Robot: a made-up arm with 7 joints. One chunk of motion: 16 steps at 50 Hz.
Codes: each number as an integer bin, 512 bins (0 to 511) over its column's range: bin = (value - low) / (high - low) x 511, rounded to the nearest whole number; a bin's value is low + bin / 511 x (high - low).
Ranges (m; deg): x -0.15..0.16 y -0.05..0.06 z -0.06..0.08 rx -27..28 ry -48..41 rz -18..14
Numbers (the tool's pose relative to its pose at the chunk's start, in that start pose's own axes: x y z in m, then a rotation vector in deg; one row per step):
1: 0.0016 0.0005 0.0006 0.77 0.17 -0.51
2: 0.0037 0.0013 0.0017 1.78 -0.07 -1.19
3: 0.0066 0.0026 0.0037 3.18 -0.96 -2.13
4: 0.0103 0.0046 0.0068 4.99 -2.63 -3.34
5: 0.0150 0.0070 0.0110 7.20 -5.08 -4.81
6: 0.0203 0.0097 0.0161 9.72 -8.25 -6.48
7: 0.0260 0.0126 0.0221 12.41 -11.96 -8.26
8: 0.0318 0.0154 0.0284 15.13 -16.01 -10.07
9: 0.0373 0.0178 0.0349 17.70 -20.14 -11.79
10: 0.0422 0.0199 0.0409 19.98 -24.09 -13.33
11: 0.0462 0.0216 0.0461 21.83 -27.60 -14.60
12: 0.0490 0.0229 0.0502 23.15 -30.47 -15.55
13: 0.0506 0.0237 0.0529 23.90 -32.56 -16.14
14: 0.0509 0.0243 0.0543 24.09 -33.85 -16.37
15: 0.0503 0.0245 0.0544 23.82 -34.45 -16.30
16: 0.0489 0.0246 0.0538 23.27 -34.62 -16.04
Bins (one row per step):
1: 250 235 221 258 277 279
2: 253 238 225 267 275 268
3: 258 244 233 280 270 253
4: 264 254 244 297 260 234
5: 272 265 259 318 246 211
6: 281 277 278 341 228 184
7: 290 291 300 366 207 156
8: 300 304 323 391 184 127
9: 309 315 346 415 160 99
10: 317 325 368 436 137 75
11: 323 333 387 454 117 54
12: 328 339 402 466 101 39
13: 331 342 412 473 89 30
14: 331 345 417 475 81 26
15: 330 346 418 472 78 27
16: 328 347 415 467 77 31

